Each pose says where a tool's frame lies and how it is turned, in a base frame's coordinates. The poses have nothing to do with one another.
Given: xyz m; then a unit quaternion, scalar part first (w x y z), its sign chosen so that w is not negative.
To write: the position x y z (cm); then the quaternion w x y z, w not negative. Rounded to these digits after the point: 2 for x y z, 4 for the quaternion.
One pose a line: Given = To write
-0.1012 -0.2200 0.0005 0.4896 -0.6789 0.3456 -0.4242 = -10.12 -22.00 0.05 0.4896 -0.6789 0.3456 -0.4242
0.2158 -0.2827 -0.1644 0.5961 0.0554 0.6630 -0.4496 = 21.58 -28.27 -16.44 0.5961 0.0554 0.6630 -0.4496
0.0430 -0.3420 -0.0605 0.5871 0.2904 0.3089 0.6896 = 4.30 -34.20 -6.05 0.5871 0.2904 0.3089 0.6896
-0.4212 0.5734 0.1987 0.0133 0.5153 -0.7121 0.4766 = -42.12 57.34 19.87 0.0133 0.5153 -0.7121 0.4766
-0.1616 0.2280 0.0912 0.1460 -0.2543 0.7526 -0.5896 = -16.16 22.80 9.12 0.1460 -0.2543 0.7526 -0.5896
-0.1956 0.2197 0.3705 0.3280 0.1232 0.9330 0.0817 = -19.56 21.97 37.05 0.3280 0.1232 0.9330 0.0817
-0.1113 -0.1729 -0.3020 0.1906 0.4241 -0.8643 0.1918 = -11.13 -17.29 -30.20 0.1906 0.4241 -0.8643 0.1918
